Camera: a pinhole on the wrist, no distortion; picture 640 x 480 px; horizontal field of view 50.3 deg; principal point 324.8 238.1 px. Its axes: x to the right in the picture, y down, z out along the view. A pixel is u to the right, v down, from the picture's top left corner.
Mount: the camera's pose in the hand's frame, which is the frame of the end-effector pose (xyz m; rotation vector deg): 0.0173 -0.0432 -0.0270 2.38 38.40 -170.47
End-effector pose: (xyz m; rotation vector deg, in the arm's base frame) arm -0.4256 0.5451 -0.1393 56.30 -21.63 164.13
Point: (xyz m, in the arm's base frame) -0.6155 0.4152 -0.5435
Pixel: behind the camera
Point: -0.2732 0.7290 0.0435
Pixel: 402 451
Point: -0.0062 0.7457 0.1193
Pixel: 586 303
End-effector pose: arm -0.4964 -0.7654 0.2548 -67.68 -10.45 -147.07
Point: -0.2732 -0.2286 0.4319
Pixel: 510 427
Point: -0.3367 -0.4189 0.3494
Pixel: 564 381
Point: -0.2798 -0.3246 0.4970
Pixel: 413 337
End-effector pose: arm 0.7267 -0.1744 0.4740 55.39 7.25 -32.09
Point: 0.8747 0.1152 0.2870
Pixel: behind the camera
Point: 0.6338 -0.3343 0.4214
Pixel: 396 398
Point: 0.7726 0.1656 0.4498
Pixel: behind the camera
